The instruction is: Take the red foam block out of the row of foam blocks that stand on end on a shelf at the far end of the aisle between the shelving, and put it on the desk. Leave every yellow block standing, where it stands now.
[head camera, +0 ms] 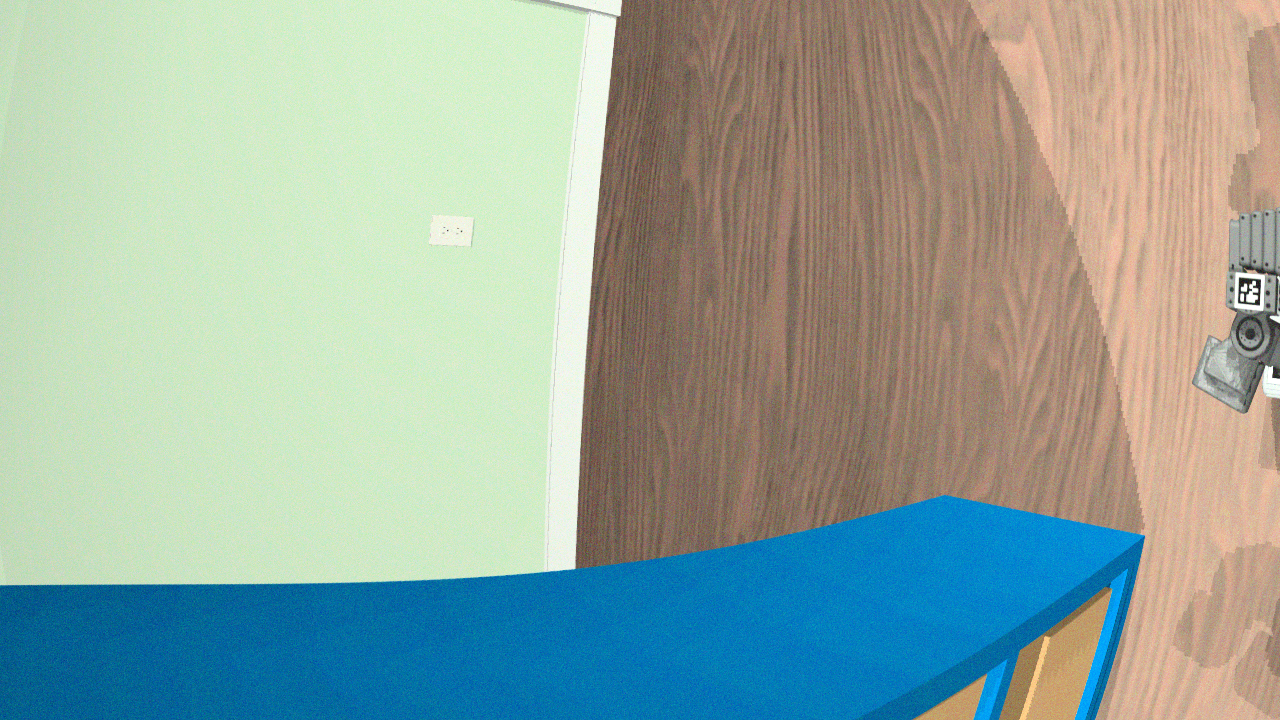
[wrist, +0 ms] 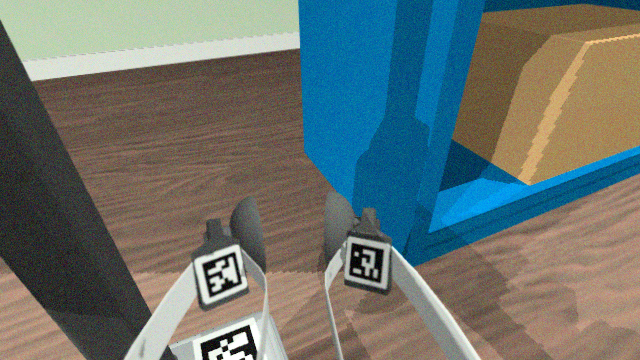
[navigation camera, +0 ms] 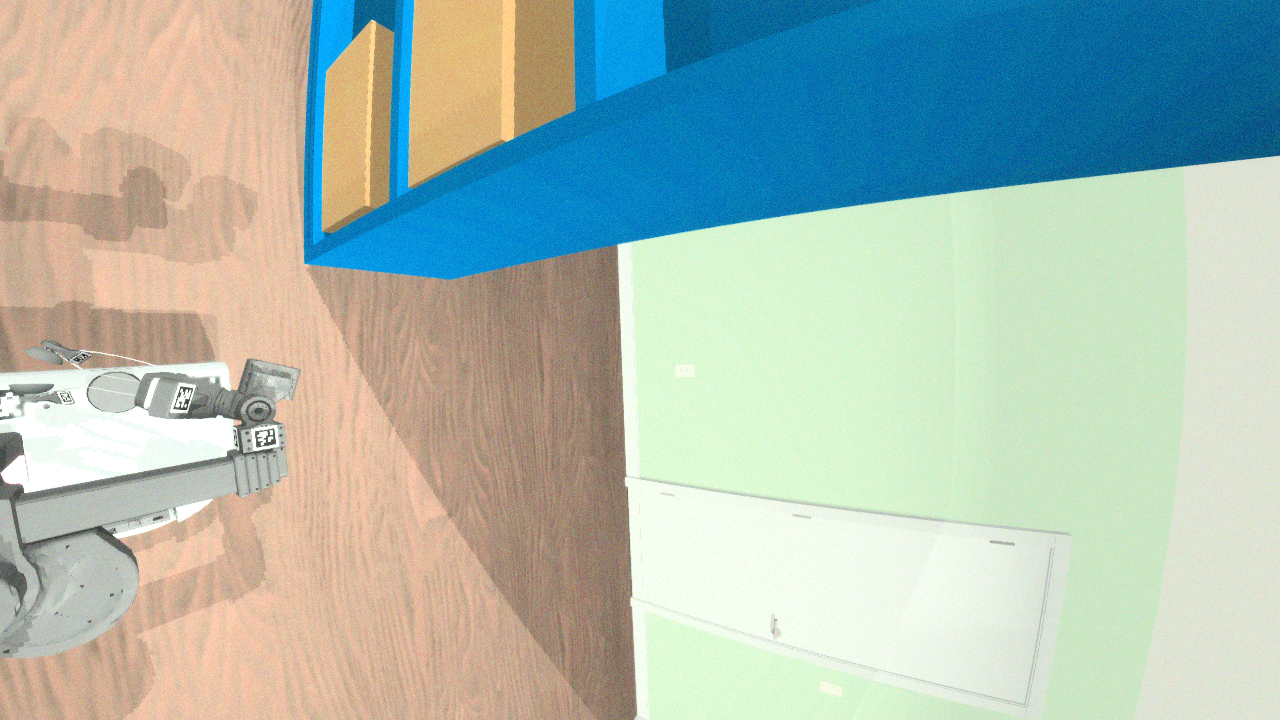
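Where they show: gripper, fingertip midpoint: (wrist: 293,219) (navigation camera: 18,368); robot's base at its link origin: (navigation camera: 117,390).
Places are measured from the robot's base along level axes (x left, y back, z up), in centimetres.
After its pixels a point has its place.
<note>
My gripper (wrist: 293,219) @(x 9.0, y -5.5, z 34.0 cm) (navigation camera: 39,371) @(x 9.0, y -5.5, z 34.0 cm) is open, with bare floor showing between its two fingertips in the wrist view. It is held folded in over the base in the navigation view. In the wrist view the right fingertip appears in front of the lower corner of a blue shelving unit (wrist: 345,100) @(x 47.6, y -29.7, z 23.1 cm); the distance between them is hard to tell. The red foam block, the yellow blocks and the desk do not show in these views. In the head view part of the wrist (head camera: 1250,333) @(x -14.9, y 2.3, z 49.8 cm) shows at the right edge, with the fingers outside the picture.
The blue shelving's end (head camera: 939,573) @(x -55.1, y -30.2, z 42.3 cm) (navigation camera: 537,205) @(x -49.8, y -30.1, z 76.3 cm) stands beside me, with cardboard boxes (navigation camera: 353,134) (wrist: 590,115) inside. Beyond it are wooden floor (head camera: 805,268) @(x -122.7, y 6.6, z 0.0 cm) (navigation camera: 501,402) @(x -102.8, y 16.8, z 0.0 cm) and a pale green wall (head camera: 268,358) @(x -194.6, y -19.1, z 87.5 cm) (navigation camera: 850,358) @(x -194.6, y 4.9, z 123.3 cm) with a socket (head camera: 451,230) @(x -194.2, y 11.1, z 40.1 cm) and a white door (navigation camera: 850,600) @(x -193.3, y 123.9, z 127.6 cm).
</note>
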